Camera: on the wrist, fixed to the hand. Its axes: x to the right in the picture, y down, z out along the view.
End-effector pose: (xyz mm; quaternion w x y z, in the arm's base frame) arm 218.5 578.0 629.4 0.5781 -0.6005 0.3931 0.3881
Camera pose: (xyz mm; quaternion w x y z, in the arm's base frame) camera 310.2 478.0 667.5 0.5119 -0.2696 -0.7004 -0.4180
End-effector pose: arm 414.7 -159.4 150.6 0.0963 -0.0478 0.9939 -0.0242
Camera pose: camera 400.7 -252.2 255.8 0.2296 -0.9638 -0.0512 -0.1254
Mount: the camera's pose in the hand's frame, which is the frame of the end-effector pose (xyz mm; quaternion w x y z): 3.0 -97.0 -102.2 0.0203 0.0440 -0.2505 -0.9669
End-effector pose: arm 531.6 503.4 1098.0 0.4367 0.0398 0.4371 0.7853
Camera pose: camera 547.5 461.9 964.3 0.8759 -0.2059 -0.0275 -0.4355
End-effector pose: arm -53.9 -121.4 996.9 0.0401 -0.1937 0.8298 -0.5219
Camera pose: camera -57.0 -72.4 1129.0 0.2874 0.9352 0.2034 0.0374
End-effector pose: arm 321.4 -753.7 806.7 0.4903 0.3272 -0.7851 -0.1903
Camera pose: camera 443.6 -822.8 794.2 0.3851 -0.7396 -0.1692 0.5253
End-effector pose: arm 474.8 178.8 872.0 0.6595 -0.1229 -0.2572 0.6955
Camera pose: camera 609.5 201.5 837.3 0.6269 0.4495 -0.2587 -0.5815
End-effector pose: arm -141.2 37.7 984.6 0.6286 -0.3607 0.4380 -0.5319
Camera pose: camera -270.8 19.1 1036.9 0.3759 0.5364 0.5207 0.5475
